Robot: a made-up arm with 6 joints.
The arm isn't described. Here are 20 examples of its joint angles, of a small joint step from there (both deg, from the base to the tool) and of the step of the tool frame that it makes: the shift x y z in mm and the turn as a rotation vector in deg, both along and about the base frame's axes.
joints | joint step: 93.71 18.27 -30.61 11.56 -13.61 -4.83 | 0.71 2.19 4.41 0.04 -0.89 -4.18
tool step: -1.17 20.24 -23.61 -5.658 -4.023 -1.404
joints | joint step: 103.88 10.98 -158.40 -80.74 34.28 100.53 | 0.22 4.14 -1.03 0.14 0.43 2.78
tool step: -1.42 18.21 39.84 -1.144 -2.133 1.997
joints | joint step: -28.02 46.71 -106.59 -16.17 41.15 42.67 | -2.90 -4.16 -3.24 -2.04 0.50 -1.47
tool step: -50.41 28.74 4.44 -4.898 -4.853 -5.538
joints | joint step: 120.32 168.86 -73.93 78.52 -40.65 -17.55 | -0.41 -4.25 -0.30 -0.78 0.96 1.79
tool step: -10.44 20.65 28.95 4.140 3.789 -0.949
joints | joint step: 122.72 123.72 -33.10 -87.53 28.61 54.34 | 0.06 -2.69 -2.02 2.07 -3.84 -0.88
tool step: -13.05 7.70 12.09 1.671 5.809 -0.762
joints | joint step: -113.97 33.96 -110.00 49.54 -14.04 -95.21 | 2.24 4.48 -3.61 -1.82 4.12 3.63
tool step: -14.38 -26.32 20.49 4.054 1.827 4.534
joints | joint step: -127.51 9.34 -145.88 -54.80 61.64 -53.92 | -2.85 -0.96 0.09 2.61 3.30 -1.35
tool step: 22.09 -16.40 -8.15 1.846 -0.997 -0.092
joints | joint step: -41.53 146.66 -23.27 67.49 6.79 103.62 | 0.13 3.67 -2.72 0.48 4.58 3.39
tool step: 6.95 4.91 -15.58 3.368 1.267 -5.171
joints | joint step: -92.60 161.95 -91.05 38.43 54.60 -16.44 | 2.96 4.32 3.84 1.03 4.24 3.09
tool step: 25.94 45.37 -29.10 13.046 -1.806 0.606
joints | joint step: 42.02 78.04 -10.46 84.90 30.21 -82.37 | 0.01 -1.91 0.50 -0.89 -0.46 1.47
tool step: -3.36 -4.10 2.40 0.272 -0.729 -0.577
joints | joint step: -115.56 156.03 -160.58 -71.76 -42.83 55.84 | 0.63 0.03 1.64 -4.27 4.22 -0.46
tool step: -0.83 -8.44 -15.06 3.986 2.473 -4.161
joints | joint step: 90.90 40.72 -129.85 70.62 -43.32 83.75 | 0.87 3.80 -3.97 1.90 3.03 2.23
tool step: 0.68 21.56 18.85 0.706 -3.582 4.176
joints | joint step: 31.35 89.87 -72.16 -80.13 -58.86 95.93 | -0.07 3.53 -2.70 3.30 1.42 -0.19
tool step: 22.49 10.33 -3.67 1.889 2.267 -2.183
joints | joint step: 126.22 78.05 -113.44 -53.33 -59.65 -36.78 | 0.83 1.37 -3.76 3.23 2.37 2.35
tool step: 3.55 0.05 12.06 -2.759 2.616 3.325
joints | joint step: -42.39 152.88 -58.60 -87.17 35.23 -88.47 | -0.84 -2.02 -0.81 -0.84 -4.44 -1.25
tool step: 10.12 -7.22 8.76 1.635 -4.697 1.213
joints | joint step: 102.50 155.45 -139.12 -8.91 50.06 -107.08 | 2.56 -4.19 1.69 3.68 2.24 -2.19
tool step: -30.48 -14.41 34.64 -0.535 2.462 3.552
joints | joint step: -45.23 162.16 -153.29 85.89 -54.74 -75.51 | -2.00 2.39 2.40 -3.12 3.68 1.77
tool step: -9.83 -16.21 -36.64 1.582 3.764 2.004
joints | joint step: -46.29 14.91 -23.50 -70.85 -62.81 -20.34 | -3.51 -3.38 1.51 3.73 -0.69 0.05
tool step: -4.10 8.11 -5.36 0.775 -3.966 -1.928
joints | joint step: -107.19 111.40 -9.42 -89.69 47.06 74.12 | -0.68 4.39 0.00 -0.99 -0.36 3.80
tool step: -1.22 0.76 -12.66 1.510 -0.590 -2.326
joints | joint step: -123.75 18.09 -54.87 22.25 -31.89 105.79 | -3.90 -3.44 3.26 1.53 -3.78 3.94
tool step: 14.19 11.09 -17.88 -5.544 0.021 -0.289
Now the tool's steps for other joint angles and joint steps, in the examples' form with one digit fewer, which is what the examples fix.
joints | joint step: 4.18 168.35 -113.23 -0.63 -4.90 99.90 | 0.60 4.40 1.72 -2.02 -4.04 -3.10
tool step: -21.6 5.2 -47.1 -3.41 1.81 4.53
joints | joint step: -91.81 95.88 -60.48 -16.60 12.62 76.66 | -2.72 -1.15 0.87 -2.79 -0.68 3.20
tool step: -18.3 6.4 4.2 -1.14 -0.01 -3.27
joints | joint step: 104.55 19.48 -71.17 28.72 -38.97 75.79 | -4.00 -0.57 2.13 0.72 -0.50 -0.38
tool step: -13.6 1.2 -6.6 -1.34 0.33 -3.90
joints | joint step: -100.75 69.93 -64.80 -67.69 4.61 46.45 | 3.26 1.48 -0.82 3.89 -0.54 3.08
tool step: 15.1 -12.2 -2.3 -0.88 -6.91 3.60
